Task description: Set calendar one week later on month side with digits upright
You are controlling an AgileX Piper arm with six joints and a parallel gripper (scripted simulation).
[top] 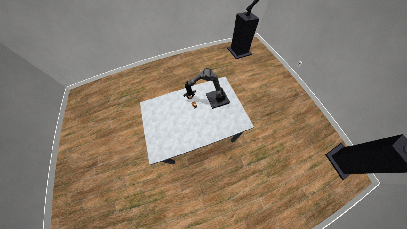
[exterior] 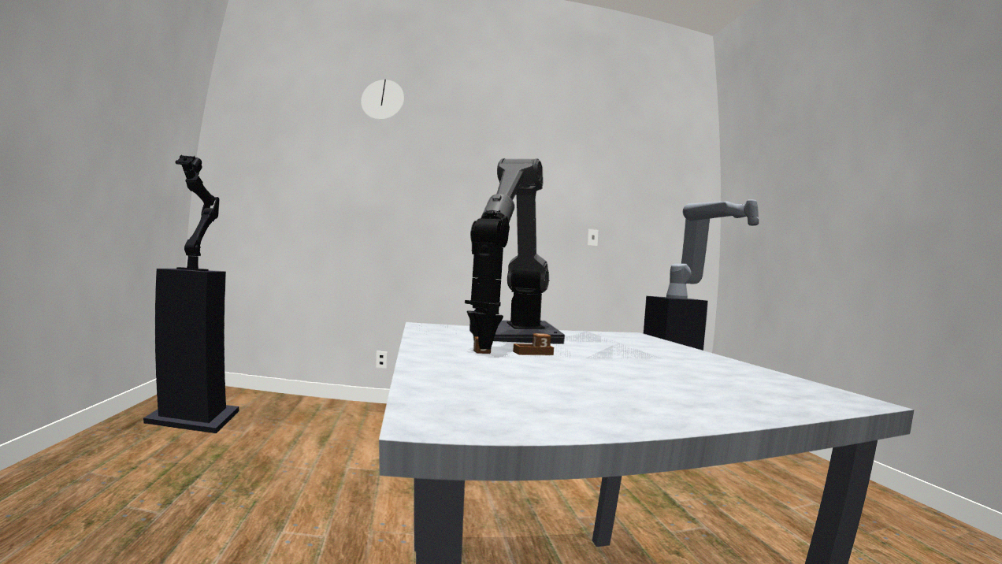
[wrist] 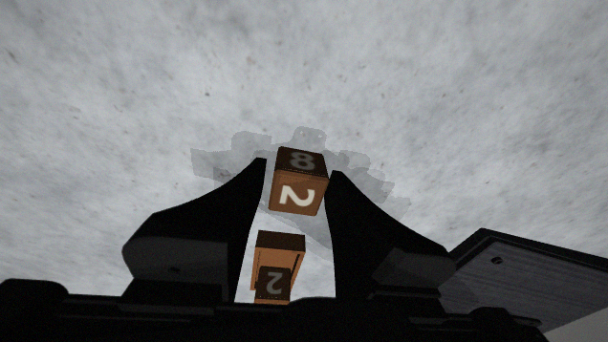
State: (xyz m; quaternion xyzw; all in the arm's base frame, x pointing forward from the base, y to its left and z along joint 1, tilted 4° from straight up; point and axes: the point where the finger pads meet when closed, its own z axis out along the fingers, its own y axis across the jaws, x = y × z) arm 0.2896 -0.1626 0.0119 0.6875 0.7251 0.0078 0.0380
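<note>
Now: hand 10 mm past the brown cube, 120 mm to the right of it and 10 mm below it. Round my hand: tray: 10 mm behind, 110 mm to the left, 10 mm below.
</note>
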